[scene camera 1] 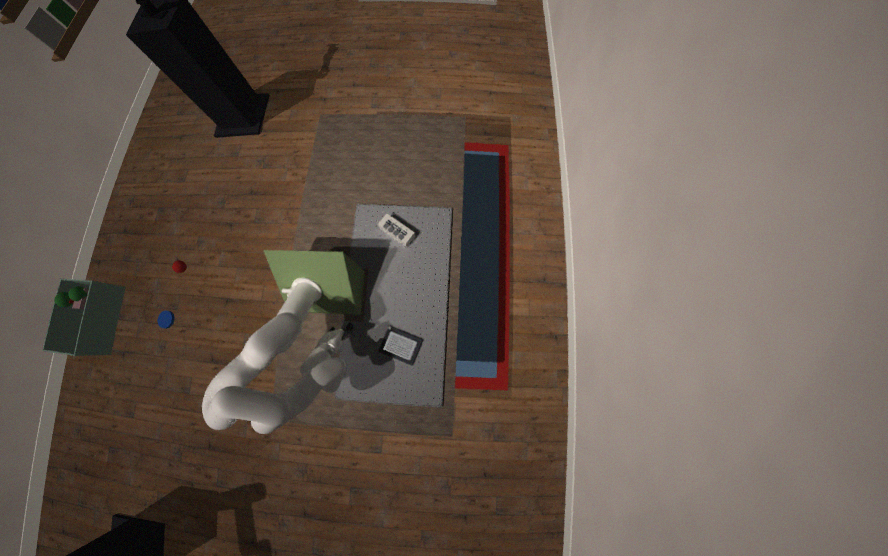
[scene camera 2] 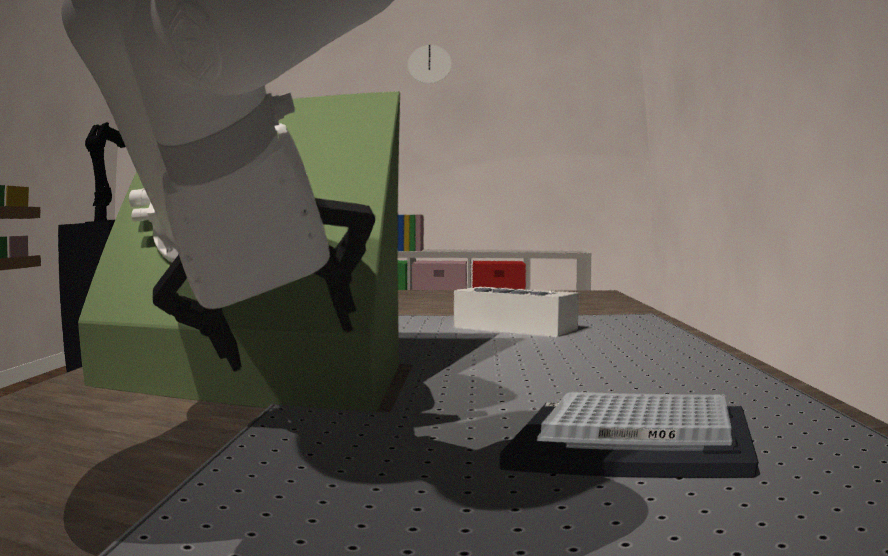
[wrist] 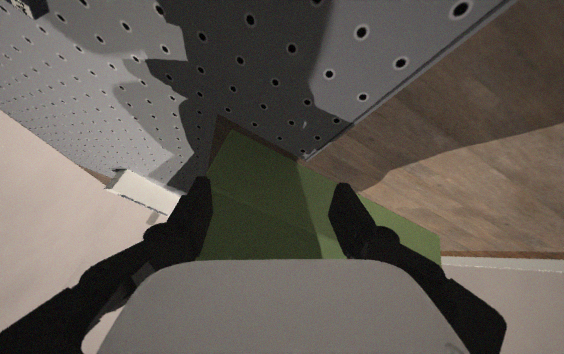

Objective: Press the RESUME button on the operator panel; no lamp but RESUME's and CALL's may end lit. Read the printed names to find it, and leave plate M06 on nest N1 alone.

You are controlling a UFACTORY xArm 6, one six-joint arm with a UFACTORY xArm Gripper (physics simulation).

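Pixels of known places: gripper, fingertip midpoint: (scene camera 1: 343, 327) (scene camera 2: 288, 339) (wrist: 274, 196); arm's base at its link origin: (scene camera 1: 307, 289).
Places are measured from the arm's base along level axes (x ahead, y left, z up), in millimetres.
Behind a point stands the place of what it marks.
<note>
A white box (scene camera 1: 397, 229) {x 345, y 298, z -100 mm} (scene camera 2: 514, 311) {x 335, y 273, z -127 mm} (wrist: 145, 192) {x 342, y 268, z -128 mm} with several dark marks on top, apparently the operator panel, stands on the perforated grey board (scene camera 1: 419, 288) {x 456, y 39, z -156 mm} (scene camera 2: 655, 353) {x 491, y 93, z -157 mm}. Its printed names and any lamps are too small or too slanted to read. Plate M06 (scene camera 1: 399, 345) {x 378, y -219, z -131 mm} (scene camera 2: 635, 419) {x 369, y -237, z -132 mm} lies on a dark nest (scene camera 2: 629, 463) {x 357, y -277, z -147 mm}; a dark corner of the nest shows at the wrist view's top left. My gripper (scene camera 1: 341, 329) {x 134, y -148, z -96 mm} (scene camera 2: 292, 348) {x 134, y -148, z -96 mm} (wrist: 274, 196) {x 134, y -148, z -96 mm} is open and empty, tilted downward beside the green block, above the board's edge, away from the panel and between plate and block in the overhead view.
The large sloping green block (scene camera 1: 327, 265) {x 118, y 79, z 96 mm} (scene camera 2: 357, 150) {x 156, y 53, z 65 mm} (wrist: 250, 200) {x 141, y -88, z -105 mm} bears my arm's base and stands close to the gripper. A red-edged, dark blue unit (scene camera 1: 481, 255) runs along the board's far side. A black pedestal (scene camera 1: 196, 65) stands farther off.
</note>
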